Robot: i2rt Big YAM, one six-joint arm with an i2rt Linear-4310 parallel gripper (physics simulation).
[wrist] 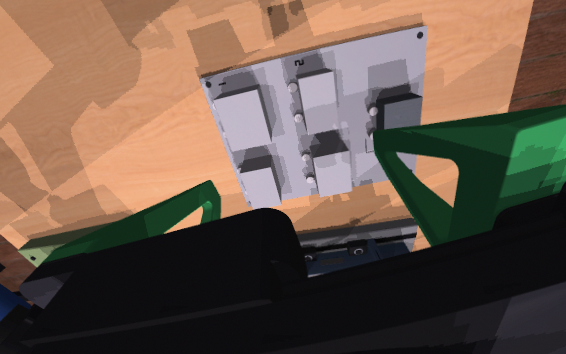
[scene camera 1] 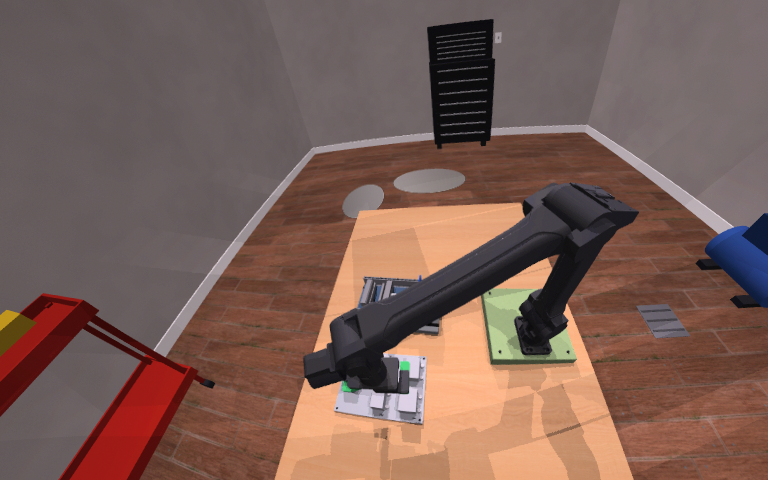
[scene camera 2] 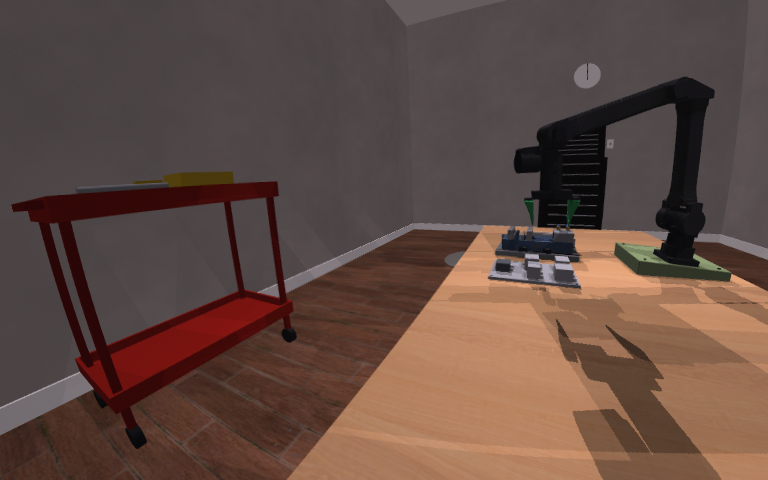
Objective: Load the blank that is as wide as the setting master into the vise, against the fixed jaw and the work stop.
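Seen in the pictures: gripper, between the fingertips: point(wrist: 291, 166) point(scene camera 1: 382, 386) point(scene camera 2: 550, 225); arm's base, origin of its link: point(scene camera 1: 531, 335) point(scene camera 2: 674, 259).
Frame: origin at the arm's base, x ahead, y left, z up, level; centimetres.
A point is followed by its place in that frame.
A grey plate point(scene camera 1: 351, 406) {x 53.3, y 20.8, z -3.0 cm} point(scene camera 2: 512, 275) {x 51.4, y 19.8, z -3.0 cm} point(wrist: 385, 52) {x 53.8, y 20.9, z -3.0 cm} carries several light grey blocks. In the wrist view, a large block point(wrist: 243, 120) {x 37.0, y 18.6, z 0.6 cm} stands by mark 1, a narrower block point(wrist: 317, 95) {x 45.2, y 19.1, z 0.6 cm} by mark 2, and two more, one block point(wrist: 260, 186) {x 36.1, y 10.0, z 0.6 cm} and another block point(wrist: 332, 172) {x 45.3, y 9.6, z 0.6 cm}, nearer the vise. A dark grey block point(scene camera 2: 502, 265) {x 54.6, y 15.9, z -1.2 cm} point(wrist: 402, 114) {x 54.4, y 14.3, z -0.5 cm} stands by pins on the same plate. Which is the setting master I cannot tell. The blue and grey vise point(scene camera 2: 538, 245) {x 42.0, y -7.8, z 0.6 cm} point(wrist: 330, 262) {x 42.5, y -7.8, z 0.4 cm} stands behind the plate, partly hidden by the arm in scene view 1. My gripper point(scene camera 1: 376, 376) {x 41.7, y 18.5, z 12.8 cm} point(scene camera 2: 549, 224) {x 41.7, y 18.5, z 12.8 cm} point(wrist: 291, 166) {x 41.7, y 18.5, z 12.8 cm} is open and empty above the plate.
The arm's green base plate point(scene camera 1: 498, 333) {x 10.1, y -0.9, z 0.8 cm} point(scene camera 2: 645, 263) {x 11.2, y 7.1, z 0.0 cm} is on the right of the wooden table point(scene camera 1: 453, 447) {x 25.1, y 28.9, z -3.8 cm} point(scene camera 2: 424, 384) {x 63.3, y 72.8, z -3.8 cm}. A red cart point(scene camera 1: 121, 430) point(scene camera 2: 169, 198) stands on the floor to the left. Small pins point(wrist: 298, 118) {x 42.8, y 16.4, z -2.2 cm} stand up beside the blocks.
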